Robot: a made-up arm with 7 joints. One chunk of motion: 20 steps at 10 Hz.
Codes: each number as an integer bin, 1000 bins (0 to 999) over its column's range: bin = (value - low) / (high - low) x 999, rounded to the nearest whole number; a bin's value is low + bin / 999 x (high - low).
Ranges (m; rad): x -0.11..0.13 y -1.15..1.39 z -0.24..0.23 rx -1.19..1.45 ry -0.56..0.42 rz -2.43..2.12
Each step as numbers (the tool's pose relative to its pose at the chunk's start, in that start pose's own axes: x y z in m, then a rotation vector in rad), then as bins.
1 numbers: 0.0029 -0.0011 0.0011 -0.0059 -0.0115 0.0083
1 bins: 470 452 512 448 559 535
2 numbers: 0.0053 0.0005 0.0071 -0.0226 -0.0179 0.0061
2 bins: 480 452 525 442 553 535
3 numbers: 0.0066 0.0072 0.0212 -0.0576 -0.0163 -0.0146
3 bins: 485 455 555 429 554 530
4 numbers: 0.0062 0.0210 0.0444 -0.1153 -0.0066 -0.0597
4 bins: 484 461 605 407 564 520
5 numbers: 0.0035 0.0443 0.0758 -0.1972 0.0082 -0.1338
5 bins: 472 470 671 376 579 504
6 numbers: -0.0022 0.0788 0.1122 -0.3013 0.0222 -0.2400
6 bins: 449 483 749 336 593 481
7 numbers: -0.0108 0.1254 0.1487 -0.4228 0.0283 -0.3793
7 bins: 413 502 826 290 600 450
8 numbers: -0.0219 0.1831 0.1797 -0.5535 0.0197 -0.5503
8 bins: 367 524 892 241 591 413
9 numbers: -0.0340 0.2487 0.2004 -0.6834 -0.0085 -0.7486
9 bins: 316 550 936 192 562 369
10 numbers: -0.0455 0.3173 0.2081 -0.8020 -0.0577 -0.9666
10 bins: 268 577 952 147 512 321
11 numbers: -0.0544 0.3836 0.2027 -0.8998 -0.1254 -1.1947
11 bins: 231 603 941 110 443 271
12 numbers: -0.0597 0.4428 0.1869 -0.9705 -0.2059 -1.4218
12 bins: 209 626 907 83 361 221
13 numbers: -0.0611 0.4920 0.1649 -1.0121 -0.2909 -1.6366
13 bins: 204 646 861 67 274 174
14 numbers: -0.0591 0.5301 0.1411 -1.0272 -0.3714 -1.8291
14 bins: 212 661 810 62 192 132
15 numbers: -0.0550 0.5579 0.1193 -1.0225 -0.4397 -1.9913
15 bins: 229 672 764 63 123 96
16 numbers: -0.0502 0.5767 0.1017 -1.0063 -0.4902 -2.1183
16 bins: 249 679 726 70 71 68
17 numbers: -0.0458 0.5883 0.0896 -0.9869 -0.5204 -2.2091
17 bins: 267 684 701 77 40 49
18 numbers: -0.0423 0.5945 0.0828 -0.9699 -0.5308 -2.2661
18 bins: 282 686 686 83 30 36
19 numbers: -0.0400 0.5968 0.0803 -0.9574 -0.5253 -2.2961
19 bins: 291 687 681 88 35 29
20 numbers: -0.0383 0.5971 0.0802 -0.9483 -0.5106 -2.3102
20 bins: 298 687 681 91 50 26
